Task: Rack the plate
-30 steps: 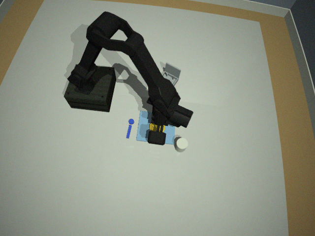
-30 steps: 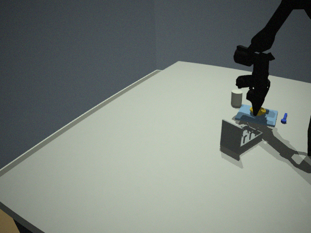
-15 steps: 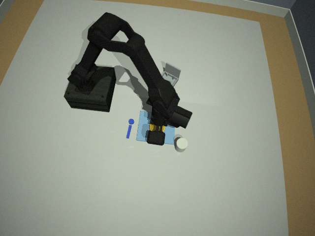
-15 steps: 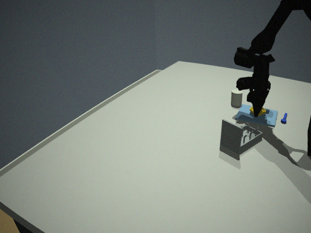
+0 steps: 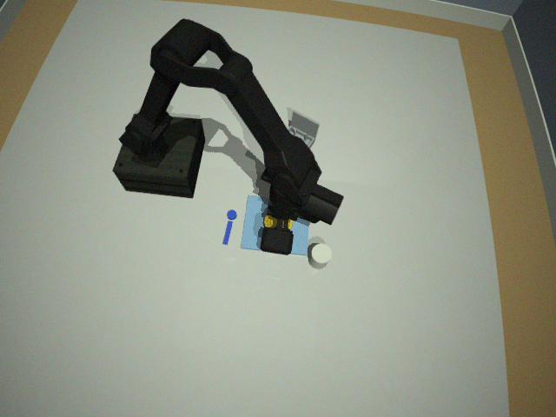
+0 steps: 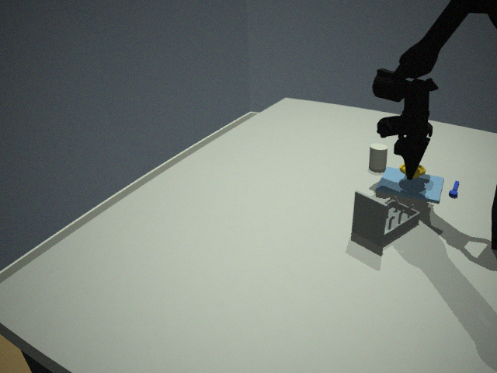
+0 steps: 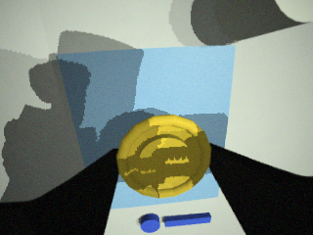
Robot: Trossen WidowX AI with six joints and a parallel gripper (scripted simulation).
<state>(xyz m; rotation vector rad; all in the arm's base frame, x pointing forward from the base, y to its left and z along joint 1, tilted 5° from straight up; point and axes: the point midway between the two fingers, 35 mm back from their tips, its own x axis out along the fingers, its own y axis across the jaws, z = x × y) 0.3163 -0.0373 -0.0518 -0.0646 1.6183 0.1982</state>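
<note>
The grey dish rack lies 30 mm behind my gripper tip and 210 mm to the left of it. Also, from my gripper tip: white cup 110 mm ahead, 50 mm to the right; yellow plate 10 mm above; blue spoon 110 mm behind, 30 mm to the right, 20 mm below.
</note>
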